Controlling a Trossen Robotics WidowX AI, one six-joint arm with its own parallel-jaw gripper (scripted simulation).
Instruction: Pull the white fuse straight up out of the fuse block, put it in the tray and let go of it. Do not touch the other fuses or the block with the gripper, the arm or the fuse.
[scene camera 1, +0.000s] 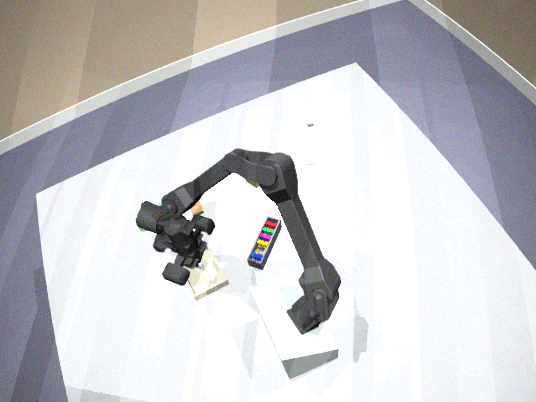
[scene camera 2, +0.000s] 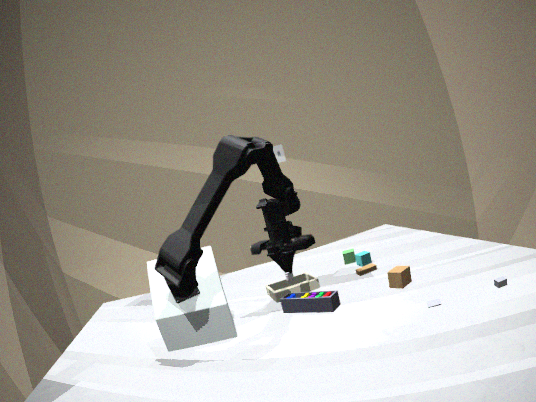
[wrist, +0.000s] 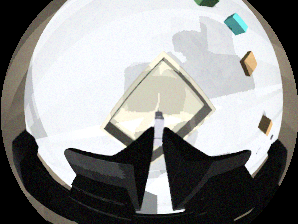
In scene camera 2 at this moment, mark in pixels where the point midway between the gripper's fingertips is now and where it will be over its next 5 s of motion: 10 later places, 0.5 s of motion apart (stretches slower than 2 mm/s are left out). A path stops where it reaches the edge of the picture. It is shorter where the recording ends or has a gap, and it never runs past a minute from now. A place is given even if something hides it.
My gripper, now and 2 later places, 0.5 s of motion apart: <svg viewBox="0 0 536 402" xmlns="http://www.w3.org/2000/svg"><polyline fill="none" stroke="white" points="288,273 288,272 285,261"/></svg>
